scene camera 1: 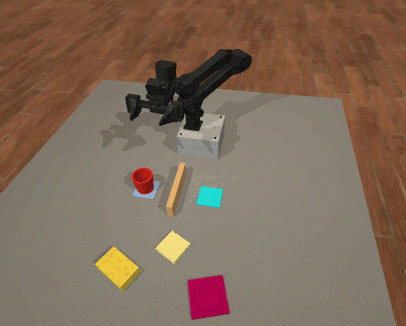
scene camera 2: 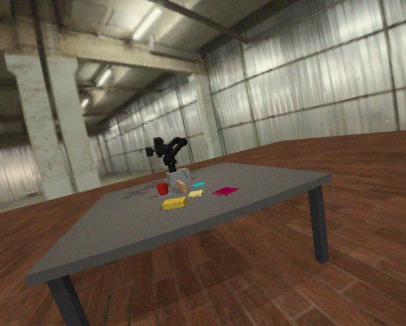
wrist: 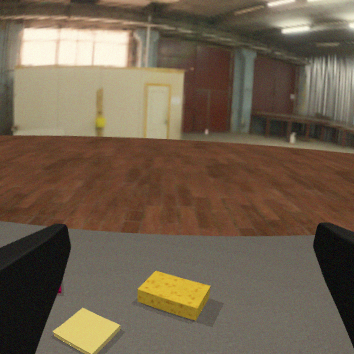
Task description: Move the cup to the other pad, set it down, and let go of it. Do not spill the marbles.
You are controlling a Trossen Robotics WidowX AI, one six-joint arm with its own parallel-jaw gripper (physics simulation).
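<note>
My gripper (scene camera 1: 144,122) holds nothing and is open; the wrist view (wrist: 195,238) shows the gripper too.
</note>
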